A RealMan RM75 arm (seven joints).
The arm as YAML. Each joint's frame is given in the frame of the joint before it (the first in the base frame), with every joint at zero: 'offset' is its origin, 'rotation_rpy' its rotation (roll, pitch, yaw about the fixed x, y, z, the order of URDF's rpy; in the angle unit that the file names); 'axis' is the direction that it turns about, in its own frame. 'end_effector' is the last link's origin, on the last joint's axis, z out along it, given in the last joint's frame.
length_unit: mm
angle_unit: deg
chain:
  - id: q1
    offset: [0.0, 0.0, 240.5]
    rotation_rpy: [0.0, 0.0, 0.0]
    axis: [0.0, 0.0, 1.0]
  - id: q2
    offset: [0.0, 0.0, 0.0]
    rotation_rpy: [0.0, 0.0, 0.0]
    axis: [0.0, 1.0, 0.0]
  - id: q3
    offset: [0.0, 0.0, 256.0]
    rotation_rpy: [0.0, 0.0, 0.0]
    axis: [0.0, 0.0, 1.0]
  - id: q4
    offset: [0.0, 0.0, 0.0]
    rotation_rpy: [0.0, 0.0, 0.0]
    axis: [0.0, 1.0, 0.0]
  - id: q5
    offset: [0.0, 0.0, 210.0]
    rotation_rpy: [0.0, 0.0, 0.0]
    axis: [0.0, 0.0, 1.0]
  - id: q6
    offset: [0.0, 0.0, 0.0]
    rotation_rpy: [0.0, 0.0, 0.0]
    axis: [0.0, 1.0, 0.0]
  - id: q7
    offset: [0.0, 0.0, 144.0]
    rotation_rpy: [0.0, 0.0, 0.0]
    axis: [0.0, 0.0, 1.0]
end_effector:
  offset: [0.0, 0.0, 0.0]
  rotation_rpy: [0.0, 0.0, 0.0]
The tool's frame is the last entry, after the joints.
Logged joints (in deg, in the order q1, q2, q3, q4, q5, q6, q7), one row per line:
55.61 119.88 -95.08 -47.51 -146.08 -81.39 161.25
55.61 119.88 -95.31 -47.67 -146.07 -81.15 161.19
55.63 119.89 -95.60 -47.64 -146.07 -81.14 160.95
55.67 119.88 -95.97 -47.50 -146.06 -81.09 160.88
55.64 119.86 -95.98 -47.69 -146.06 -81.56 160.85
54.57 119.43 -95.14 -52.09 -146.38 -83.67 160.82
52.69 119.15 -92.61 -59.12 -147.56 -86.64 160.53
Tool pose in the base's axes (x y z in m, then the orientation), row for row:
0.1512 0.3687 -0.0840 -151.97 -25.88 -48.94
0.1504 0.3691 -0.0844 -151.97 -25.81 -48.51
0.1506 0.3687 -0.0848 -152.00 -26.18 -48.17
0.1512 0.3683 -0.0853 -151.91 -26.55 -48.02
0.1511 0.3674 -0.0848 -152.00 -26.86 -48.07
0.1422 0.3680 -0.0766 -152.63 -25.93 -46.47
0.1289 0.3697 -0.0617 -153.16 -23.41 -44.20
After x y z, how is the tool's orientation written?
As angles about the fixed x, y, z axes (roll, pitch, yaw), in degrees.
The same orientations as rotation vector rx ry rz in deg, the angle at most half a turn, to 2 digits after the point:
-147.45 57.16 -49.34
-147.56 56.59 -49.14
-147.74 56.02 -49.53
-147.77 55.64 -50.01
-147.88 55.67 -50.42
-148.68 54.19 -48.60
-149.32 52.20 -44.51

